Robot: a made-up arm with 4 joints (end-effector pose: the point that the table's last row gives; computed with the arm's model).
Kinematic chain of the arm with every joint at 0, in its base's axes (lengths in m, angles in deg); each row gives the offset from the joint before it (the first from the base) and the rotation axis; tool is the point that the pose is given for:
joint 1: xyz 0 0 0.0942 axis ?
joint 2: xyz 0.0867 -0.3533 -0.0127 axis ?
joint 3: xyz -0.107 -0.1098 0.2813 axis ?
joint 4: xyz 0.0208 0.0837 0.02 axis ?
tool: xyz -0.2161 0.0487 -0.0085
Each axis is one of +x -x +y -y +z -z.
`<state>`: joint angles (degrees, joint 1 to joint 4).
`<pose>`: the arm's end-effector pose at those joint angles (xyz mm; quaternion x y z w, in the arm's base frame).
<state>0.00 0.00 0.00 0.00</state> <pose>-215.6 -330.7 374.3 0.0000 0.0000 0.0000 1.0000</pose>
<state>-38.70 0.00 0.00 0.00</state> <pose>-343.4 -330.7 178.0 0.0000 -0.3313 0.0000 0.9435</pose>
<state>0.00 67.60 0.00 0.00</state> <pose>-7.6 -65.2 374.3 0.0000 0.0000 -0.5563 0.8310</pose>
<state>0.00 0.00 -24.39 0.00</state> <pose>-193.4 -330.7 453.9 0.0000 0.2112 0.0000 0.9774</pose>
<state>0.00 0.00 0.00 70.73</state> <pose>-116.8 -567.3 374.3 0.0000 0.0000 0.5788 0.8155</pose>
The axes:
joint 1: +y
joint 2: -z
joint 3: -y
joint 4: +z

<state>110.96 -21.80 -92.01 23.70</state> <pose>423.3 -449.7 -99.9 -0.2281 -0.9354 -0.1424 0.2297</pose>
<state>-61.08 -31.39 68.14 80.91</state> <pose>-146.7 -624.4 275.1 -0.5516 -0.6726 0.4733 0.1389</pose>
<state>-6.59 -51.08 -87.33 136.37</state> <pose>178.9 -554.6 241.4 -0.4255 -0.5097 -0.7476 0.0177</pose>
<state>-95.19 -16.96 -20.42 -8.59</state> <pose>-325.2 -382.1 -130.2 -0.0795 -0.6082 0.0195 0.7896</pose>
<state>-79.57 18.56 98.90 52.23</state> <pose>-126.9 -481.4 59.9 -0.4587 -0.8742 -0.1369 0.0818</pose>
